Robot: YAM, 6 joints.
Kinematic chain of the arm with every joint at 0, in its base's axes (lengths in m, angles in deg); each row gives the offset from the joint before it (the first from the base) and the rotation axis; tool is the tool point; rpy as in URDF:
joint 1: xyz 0 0 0.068 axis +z
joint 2: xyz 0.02 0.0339 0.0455 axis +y
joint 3: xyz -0.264 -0.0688 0 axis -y
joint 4: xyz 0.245 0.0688 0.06 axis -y
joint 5: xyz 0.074 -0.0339 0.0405 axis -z
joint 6: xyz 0.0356 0 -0.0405 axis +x
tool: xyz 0 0 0 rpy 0 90 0
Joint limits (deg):
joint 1: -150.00..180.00
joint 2: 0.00..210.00
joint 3: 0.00..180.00
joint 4: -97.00..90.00
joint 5: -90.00..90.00
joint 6: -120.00..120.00
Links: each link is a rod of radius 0.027 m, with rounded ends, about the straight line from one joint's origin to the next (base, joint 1, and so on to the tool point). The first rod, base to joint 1, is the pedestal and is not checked.
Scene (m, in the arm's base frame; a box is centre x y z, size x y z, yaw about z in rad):
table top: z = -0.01
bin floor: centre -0.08 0.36 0 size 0.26 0.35 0.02 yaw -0.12
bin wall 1: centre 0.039 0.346 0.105 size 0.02 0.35 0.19 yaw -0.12
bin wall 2: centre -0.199 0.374 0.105 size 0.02 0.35 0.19 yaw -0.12
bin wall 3: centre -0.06 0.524 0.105 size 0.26 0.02 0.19 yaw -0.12
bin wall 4: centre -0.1 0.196 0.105 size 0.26 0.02 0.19 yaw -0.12
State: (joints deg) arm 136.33 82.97 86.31 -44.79 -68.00 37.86
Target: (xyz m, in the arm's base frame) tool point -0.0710 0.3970 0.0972
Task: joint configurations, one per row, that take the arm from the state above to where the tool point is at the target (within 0.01 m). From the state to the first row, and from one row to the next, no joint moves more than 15 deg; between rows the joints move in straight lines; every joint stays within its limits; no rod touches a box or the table.
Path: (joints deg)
1: 122.75 90.23 89.29 -41.75 -66.63 37.86
2: 109.17 97.50 92.28 -38.71 -65.25 37.86
3: 95.59 104.76 95.26 -35.66 -63.88 37.86
4: 95.62 116.05 88.08 -36.57 -63.12 37.86
5: 95.65 127.35 80.91 -37.48 -62.37 37.86

